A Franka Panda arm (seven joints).
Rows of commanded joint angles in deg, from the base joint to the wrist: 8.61 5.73 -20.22 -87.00 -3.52 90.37 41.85; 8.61 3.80 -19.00 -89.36 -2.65 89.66 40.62; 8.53 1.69 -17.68 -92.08 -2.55 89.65 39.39; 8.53 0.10 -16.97 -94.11 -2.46 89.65 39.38; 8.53 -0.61 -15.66 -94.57 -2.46 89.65 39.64; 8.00 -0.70 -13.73 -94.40 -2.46 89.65 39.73; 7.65 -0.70 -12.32 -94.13 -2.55 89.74 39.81; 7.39 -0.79 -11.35 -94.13 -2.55 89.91 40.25; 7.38 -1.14 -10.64 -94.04 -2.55 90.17 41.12; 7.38 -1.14 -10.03 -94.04 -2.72 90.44 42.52; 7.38 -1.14 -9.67 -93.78 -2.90 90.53 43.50; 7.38 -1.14 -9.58 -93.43 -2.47 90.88 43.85; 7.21 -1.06 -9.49 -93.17 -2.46 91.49 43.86; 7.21 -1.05 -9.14 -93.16 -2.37 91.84 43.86
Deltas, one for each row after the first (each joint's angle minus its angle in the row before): 0.00 -1.93 1.22 -2.36 0.87 -0.71 -1.23; -0.08 -2.11 1.32 -2.72 0.10 -0.01 -1.23; 0.00 -1.59 0.71 -2.03 0.09 0.00 -0.01; 0.00 -0.71 1.31 -0.46 0.00 0.00 0.26; -0.53 -0.09 1.93 0.17 0.00 0.00 0.09; -0.35 0.00 1.41 0.27 -0.09 0.09 0.08; -0.26 -0.09 0.97 0.00 0.00 0.17 0.44; -0.01 -0.35 0.71 0.09 0.00 0.26 0.87; 0.00 0.00 0.61 0.00 -0.17 0.27 1.40; 0.00 0.00 0.36 0.26 -0.18 0.09 0.98; 0.00 0.00 0.09 0.35 0.43 0.35 0.35; -0.17 0.08 0.09 0.26 0.01 0.61 0.01; 0.00 0.01 0.35 0.01 0.09 0.35 0.00
